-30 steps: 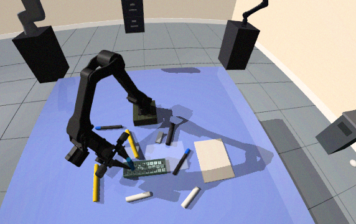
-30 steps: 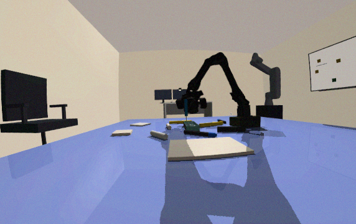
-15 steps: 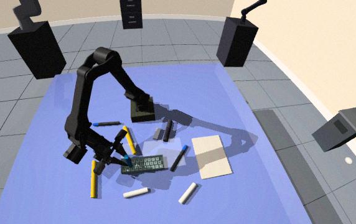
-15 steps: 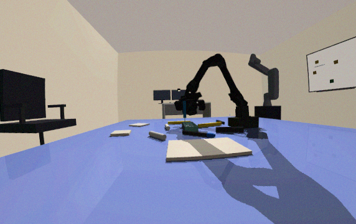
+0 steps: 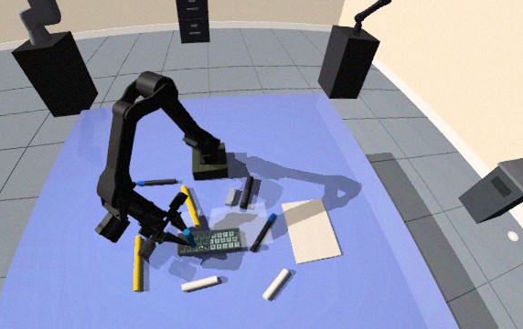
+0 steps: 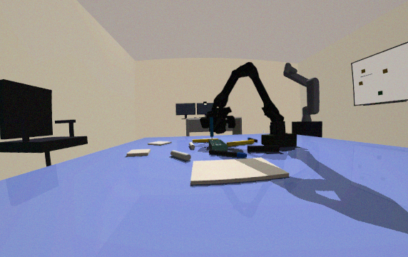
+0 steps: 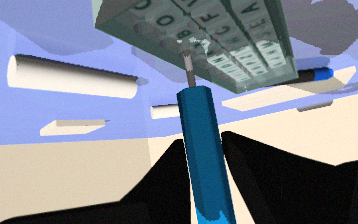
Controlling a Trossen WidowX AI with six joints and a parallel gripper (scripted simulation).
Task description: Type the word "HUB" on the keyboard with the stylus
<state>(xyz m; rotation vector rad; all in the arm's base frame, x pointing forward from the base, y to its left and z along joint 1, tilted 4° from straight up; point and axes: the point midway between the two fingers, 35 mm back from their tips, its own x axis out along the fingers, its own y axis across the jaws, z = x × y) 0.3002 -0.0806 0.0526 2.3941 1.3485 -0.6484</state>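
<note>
The H key lies 7 cm to the left of my gripper tip, 6 cm below it and 3 cm behind it. Round my gripper tip: stylus: 1 cm below; then U key: 10 cm to the left, 6 cm below, 2 cm behind; then yellow cylinder: 15 cm behind, 6 cm below, 1 cm to the right.
</note>
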